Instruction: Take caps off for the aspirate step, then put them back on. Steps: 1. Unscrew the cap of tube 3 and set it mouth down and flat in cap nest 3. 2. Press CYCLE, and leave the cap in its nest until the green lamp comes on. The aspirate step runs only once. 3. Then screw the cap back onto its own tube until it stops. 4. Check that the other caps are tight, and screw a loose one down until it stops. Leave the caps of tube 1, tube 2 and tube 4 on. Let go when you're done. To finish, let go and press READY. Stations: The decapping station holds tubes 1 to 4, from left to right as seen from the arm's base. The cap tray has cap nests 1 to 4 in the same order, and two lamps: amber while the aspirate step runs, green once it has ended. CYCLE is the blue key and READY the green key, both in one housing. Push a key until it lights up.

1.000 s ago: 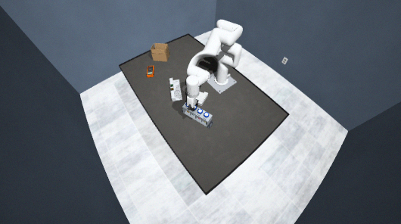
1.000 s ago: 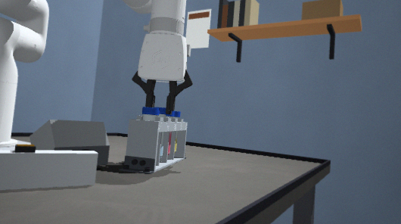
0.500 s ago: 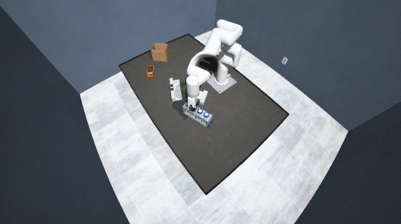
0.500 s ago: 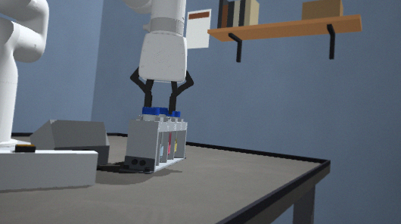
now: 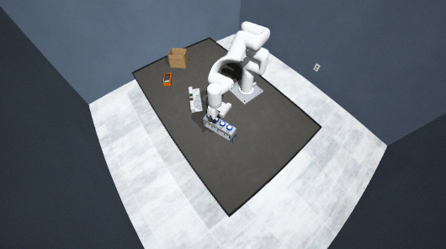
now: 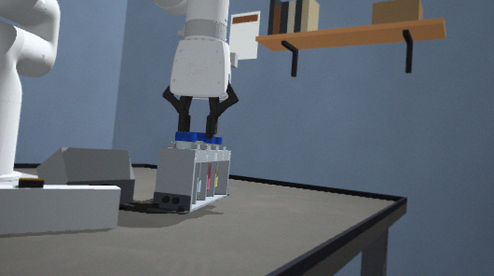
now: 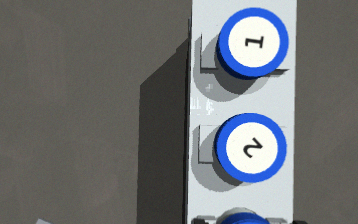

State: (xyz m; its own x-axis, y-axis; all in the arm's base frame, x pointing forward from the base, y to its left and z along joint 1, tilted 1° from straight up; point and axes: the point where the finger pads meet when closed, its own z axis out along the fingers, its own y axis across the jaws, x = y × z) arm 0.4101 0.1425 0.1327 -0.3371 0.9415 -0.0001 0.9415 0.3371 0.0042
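Now: the blue cycle key 120 mm behind my hand, 110 mm to the right of it and 70 mm below it. Round my hand: grey key housing: 130 mm to the right, 110 mm behind, 80 mm below; then station: 130 mm below, 20 mm to the left, 10 mm behind; then green ready key: 160 mm to the right, 130 mm behind, 70 mm below.
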